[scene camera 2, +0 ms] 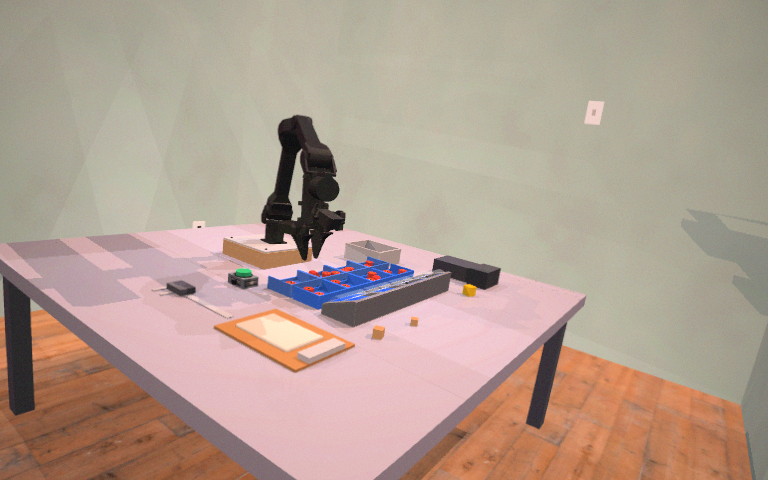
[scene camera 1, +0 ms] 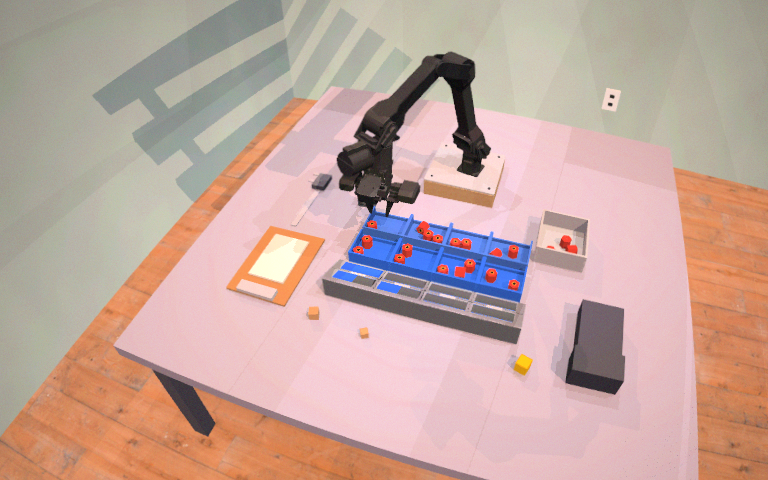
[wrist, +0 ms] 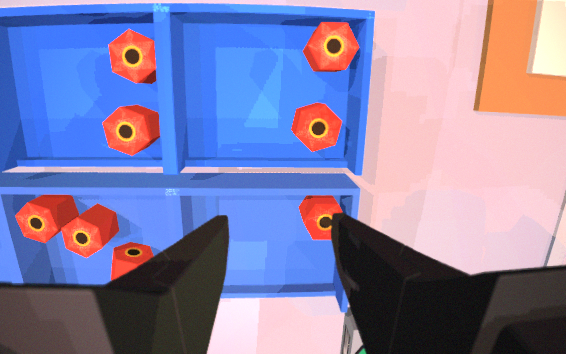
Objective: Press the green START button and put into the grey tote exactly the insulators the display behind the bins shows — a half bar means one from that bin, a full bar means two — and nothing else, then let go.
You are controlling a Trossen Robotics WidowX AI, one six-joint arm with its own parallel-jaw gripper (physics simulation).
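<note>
My gripper point(scene camera 1: 379, 212) point(scene camera 2: 310, 258) point(wrist: 280, 225) is partly open and empty, above the back-row end bin. A red insulator point(scene camera 1: 372, 224) point(wrist: 316, 217) stands in that bin, its edge behind one fingertip in the wrist view. The blue bins point(scene camera 1: 389, 223) point(scene camera 2: 311, 298) point(wrist: 172, 100) hold more red insulators. The display point(scene camera 1: 419, 308) point(scene camera 2: 390, 301) shows, in its left column in scene camera 1, a full upper and a half lower blue bar; the second column shows a half lower bar. The grey tote point(scene camera 1: 557, 260) point(scene camera 2: 362, 253) holds three red insulators. The green button point(scene camera 2: 243, 272) is hidden in scene camera 1.
A black box point(scene camera 1: 600, 339) point(scene camera 2: 465, 272) and a yellow cube point(scene camera 1: 522, 364) point(scene camera 2: 468, 290) stand beyond the display's right end. Two small orange cubes point(scene camera 1: 313, 313) point(scene camera 2: 378, 332) lie before it. An orange clipboard point(scene camera 1: 240, 276) point(scene camera 2: 226, 328) point(wrist: 485, 75) lies left of the bins.
</note>
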